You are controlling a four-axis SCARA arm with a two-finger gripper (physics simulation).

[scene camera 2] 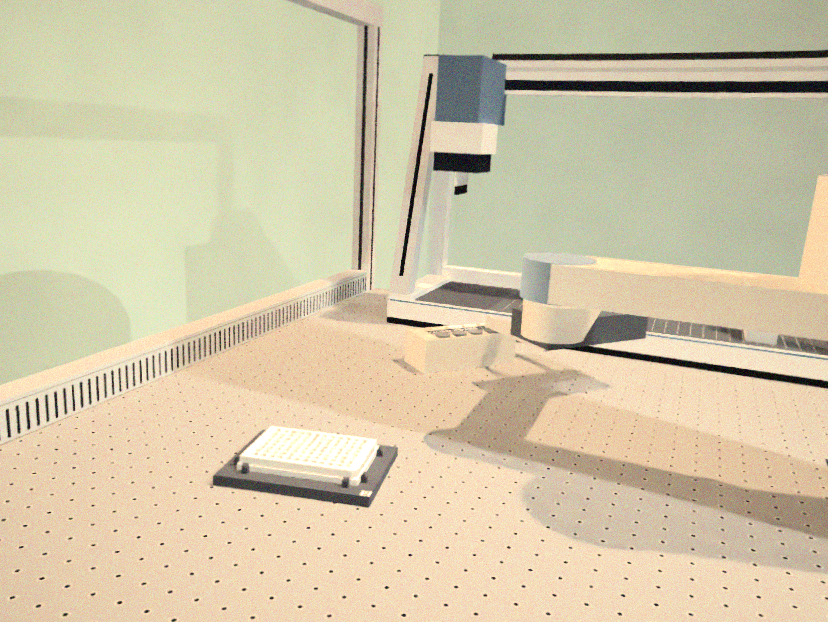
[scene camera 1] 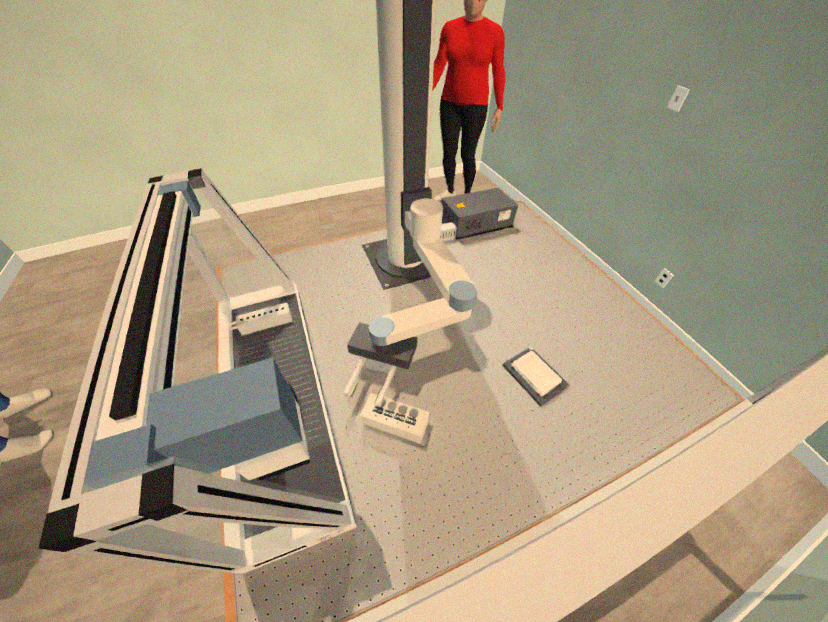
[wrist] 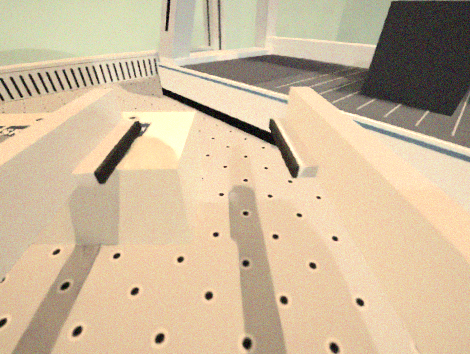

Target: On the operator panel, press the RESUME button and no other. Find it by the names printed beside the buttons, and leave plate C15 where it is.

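Pixels of known places: gripper, between the fingertips: (scene camera 2: 510, 318) (scene camera 1: 362, 399) (wrist: 204, 108); arm's base, origin of its link: (scene camera 1: 406, 259).
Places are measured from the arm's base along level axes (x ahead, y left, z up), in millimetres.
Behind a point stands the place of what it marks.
The operator panel (scene camera 1: 394, 427) @(y -296, x 680, z 64 mm) (scene camera 2: 448, 354) @(y -228, x 649, z 40 mm) (wrist: 150, 210) @(y -310, x 578, z 41 mm) is a cream box with several round buttons in a row and dark name strips beside them. The names are too small to read in the scene views. My gripper (scene camera 1: 364, 396) @(y -351, x 584, z 80 mm) (wrist: 204, 108) @(y -351, x 584, z 80 mm) is shut on nothing; its fingers stand apart even so. One finger is over the panel's end button in scene camera 1; in the wrist view it hides that button and most of its name strip. Whether it touches the button cannot be told. The white plate (scene camera 1: 535, 373) @(y 152, x 673, z 38 mm) (scene camera 2: 307, 451) @(y 171, x 667, z 39 mm) lies in a dark holder (scene camera 2: 287, 483) @(y 218, x 663, z 25 mm), away from the gripper.
A gantry machine with a blue head (scene camera 1: 220, 415) @(y -535, x 761, z 501 mm) (scene camera 2: 468, 90) @(y -465, x 719, z 444 mm) stands beside the panel. A dark grey box (scene camera 1: 478, 214) @(y 345, x -35, z 122 mm) stands near the arm's column (scene camera 1: 394, 133) @(y -56, x 50, z 526 mm). A person in red (scene camera 1: 468, 60) stands behind. A slotted rail (scene camera 2: 187, 348) @(y -59, x 1003, z 39 mm) (wrist: 100, 75) @(y -395, x 1003, z 29 mm) runs along the table edge.
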